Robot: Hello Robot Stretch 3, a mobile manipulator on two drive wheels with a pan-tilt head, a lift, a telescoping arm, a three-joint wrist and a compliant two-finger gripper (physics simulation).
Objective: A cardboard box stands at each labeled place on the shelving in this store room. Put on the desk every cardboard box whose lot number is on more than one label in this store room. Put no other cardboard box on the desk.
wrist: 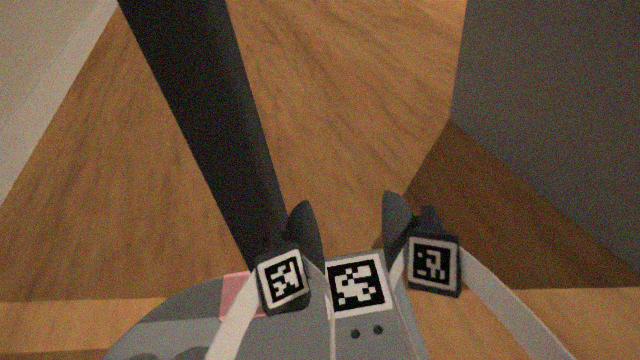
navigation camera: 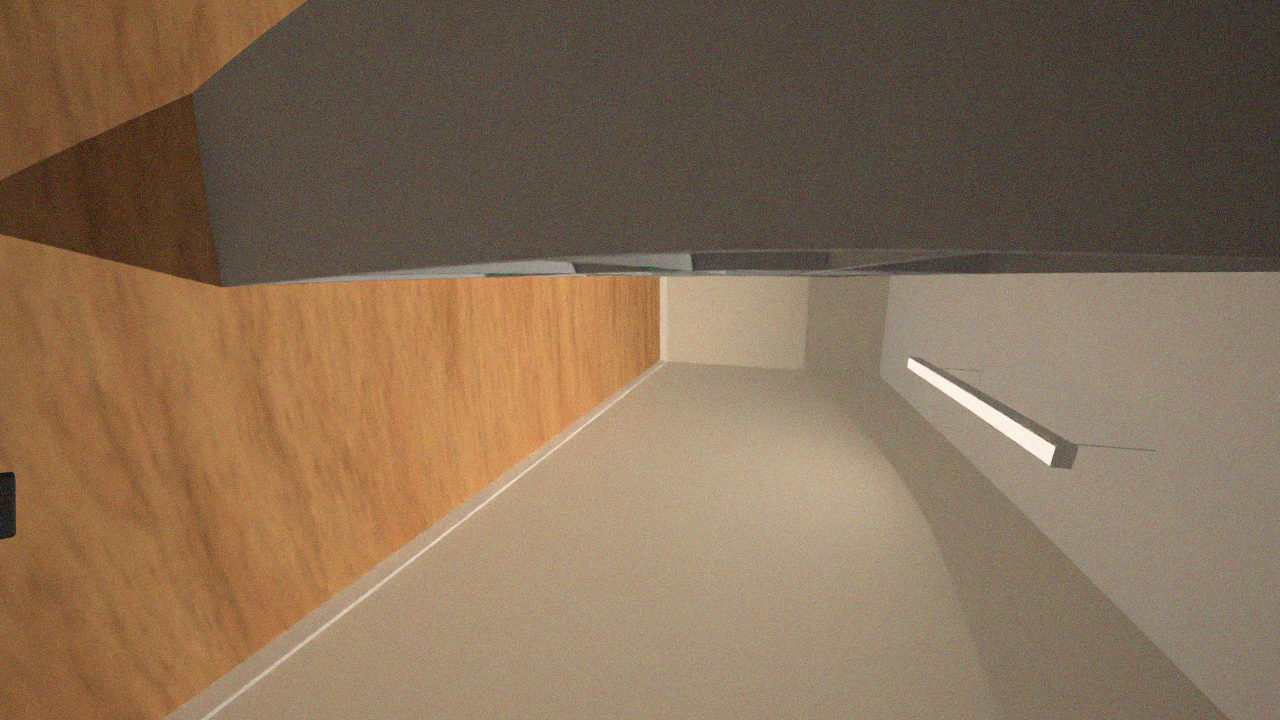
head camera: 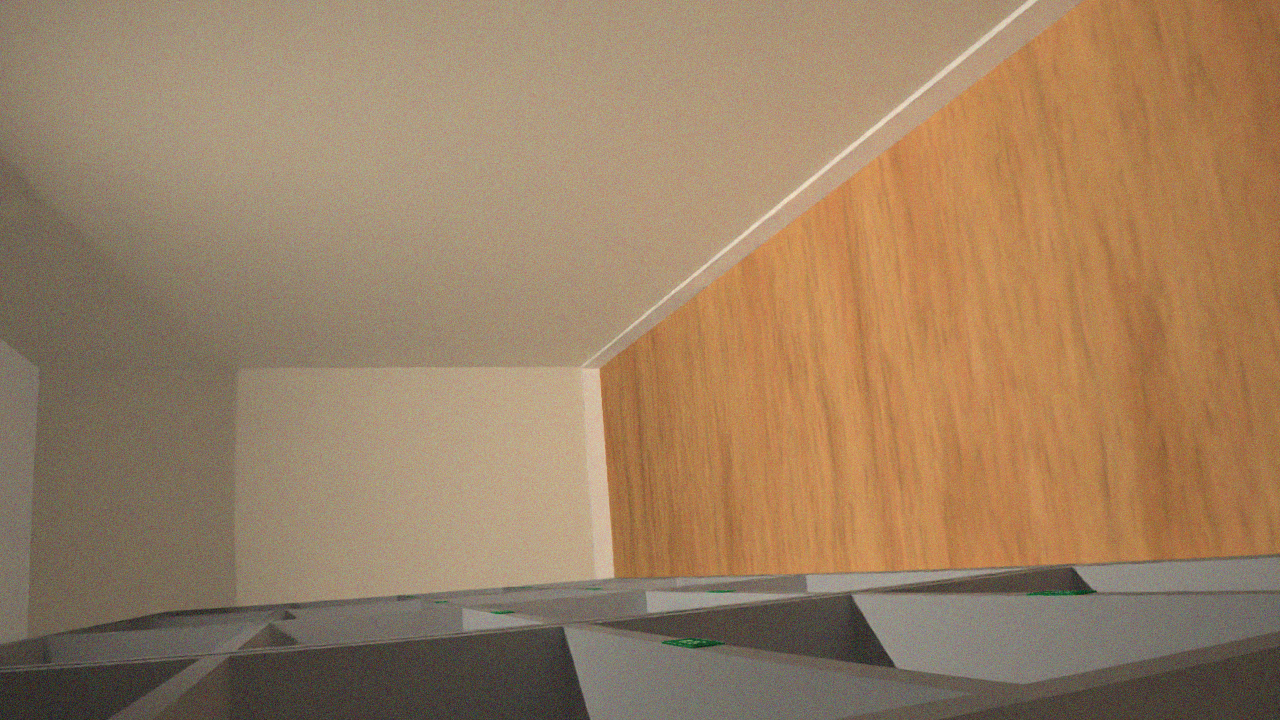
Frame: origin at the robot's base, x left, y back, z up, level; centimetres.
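Where they show: gripper, fingertip midpoint: point(wrist: 348, 222).
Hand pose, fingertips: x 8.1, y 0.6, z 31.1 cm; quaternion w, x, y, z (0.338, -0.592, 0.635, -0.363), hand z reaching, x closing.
Observation:
After its pixels a point has its place.
The grey shelving point(head camera: 402, 676) @(z 120.7, x 35.6, y -123.9 cm) point(navigation camera: 671, 134) @(z 115.0, x 26.1, y -36.5 cm) point(wrist: 550, 100) @(z 15.9, x 37.4, y -34.3 cm) is seen very obliquely along the bottom of the head view, and as a dark grey panel in the navigation and wrist views. Small green labels sit on its board edges, among them one label point(head camera: 693, 642) @(z 97.6, x 23.0, y -82.8 cm) nearer and another label point(head camera: 1060, 591) @(z 51.5, x 23.1, y -83.8 cm) to the right. Their writing cannot be read. No cardboard box can be made out in the compartments, and the desk does not show. My gripper point(wrist: 348, 222) @(z 31.1, x 8.1, y 0.6 cm) is open over the wooden floor, with nothing between its fingertips, left of the shelving panel.
A thick black bar point(wrist: 205, 125) runs down to the left finger in the wrist view. The wooden floor point(head camera: 939, 358) @(z 0.0, x -7.0, y -169.3 cm) point(navigation camera: 358, 385) @(z 0.0, x -13.0, y -74.5 cm) runs beside the shelving to a beige wall point(head camera: 358, 179) @(z 121.5, x -52.5, y -225.7 cm) point(navigation camera: 716, 537) @(z 111.8, x -69.2, y -139.0 cm). A long lamp point(navigation camera: 984, 407) @(z 207.7, x -11.7, y -158.7 cm) hangs at the right.

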